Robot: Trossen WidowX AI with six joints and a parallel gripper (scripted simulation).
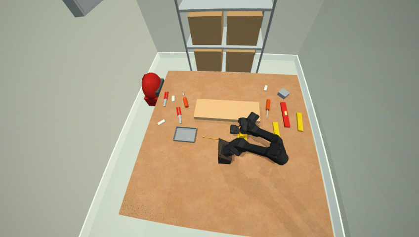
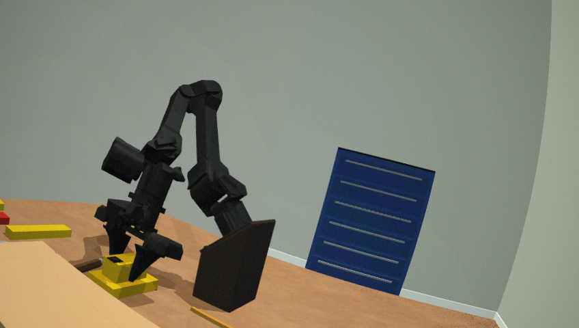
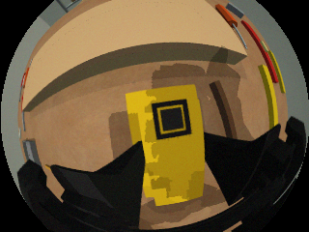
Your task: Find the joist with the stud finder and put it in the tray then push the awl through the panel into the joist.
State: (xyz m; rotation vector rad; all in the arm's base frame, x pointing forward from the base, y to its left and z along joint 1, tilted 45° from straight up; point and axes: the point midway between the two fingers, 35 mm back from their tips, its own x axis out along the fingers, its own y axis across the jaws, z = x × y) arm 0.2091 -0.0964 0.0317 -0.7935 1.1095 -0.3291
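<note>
Now: gripper tip 9 cm to the left of the awl and 2 cm above it. Also, from my gripper tip: red level (24 cm ahead, 32 cm to the right, 1 cm below); yellow stud finder (1 cm ahead, 2 cm above); grey tray (11 cm behind, 42 cm to the left, 1 cm below).
</note>
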